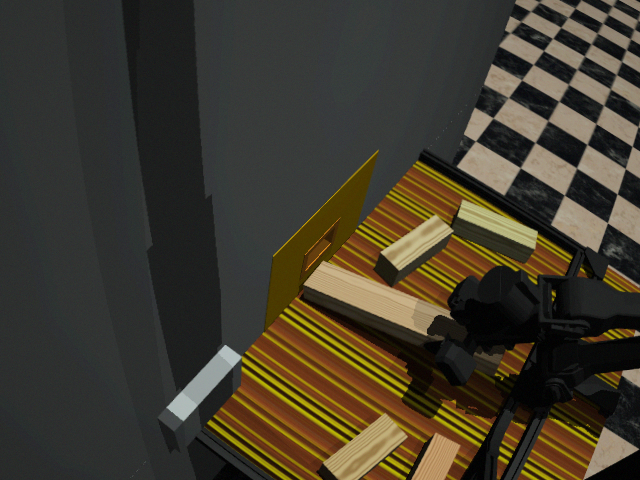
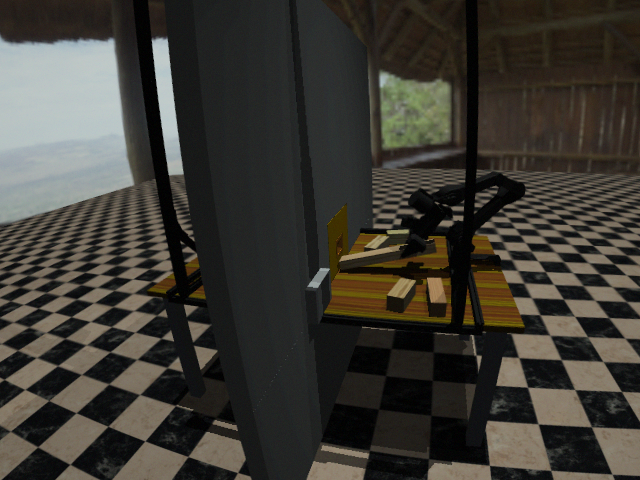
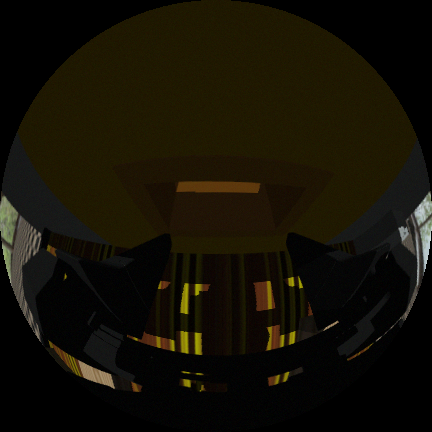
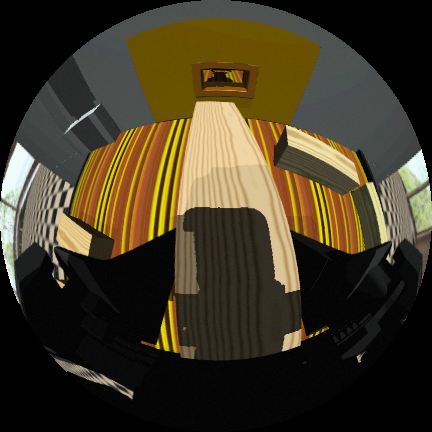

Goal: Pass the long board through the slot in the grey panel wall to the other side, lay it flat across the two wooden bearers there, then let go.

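Places are measured from the left arm's base along level axes (x ahead, y left, z up), in millimetres.
Pixels of known places: left gripper, fingertip midpoint: (image 3: 230, 239) (image 4: 220, 84); right gripper, fingertip midpoint: (image 1: 435, 331) (image 2: 402, 253) (image 4: 230, 232); right arm's base at its link origin: (image 1: 535, 392).
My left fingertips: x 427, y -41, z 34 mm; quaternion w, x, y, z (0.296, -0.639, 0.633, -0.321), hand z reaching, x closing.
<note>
For each thing: its top centre in the pictures, then the offset to it from my left fingertips. "pt": a spot on its surface instead.
- slot's rim at a spot on its surface: (image 4: 196, 82) pt dz +27, dx +57, dy -38 mm
- grey block at a spot on its surface: (image 1: 204, 384) pt dz +46, dx +72, dy -294 mm
The long board (image 1: 372, 300) (image 2: 372, 256) (image 4: 215, 145) slopes down towards the wall; its far end is low near the yellow plate (image 1: 289, 273) (image 2: 338, 219) (image 4: 165, 65), below the slot's rim (image 4: 196, 82). My right gripper (image 1: 445, 328) (image 2: 413, 245) (image 4: 230, 232) is shut on the board, a finger on each side. The board's near end is partly hidden by the arm. My left gripper (image 3: 230, 239) is open and empty on the wall's other side, facing the slot's rim (image 3: 220, 167). A pale wooden piece (image 3: 97, 374) shows at lower left; whether it is a bearer I cannot tell.
The grey wall (image 1: 268, 129) (image 2: 258, 206) stands across the table. Two wooden blocks (image 1: 413, 248) (image 1: 496, 229) lie beside the board; two others (image 2: 400, 294) (image 2: 436, 297) lie at the near side. A grey block (image 1: 204, 384) (image 2: 318, 284) is at the wall by the table edge.
</note>
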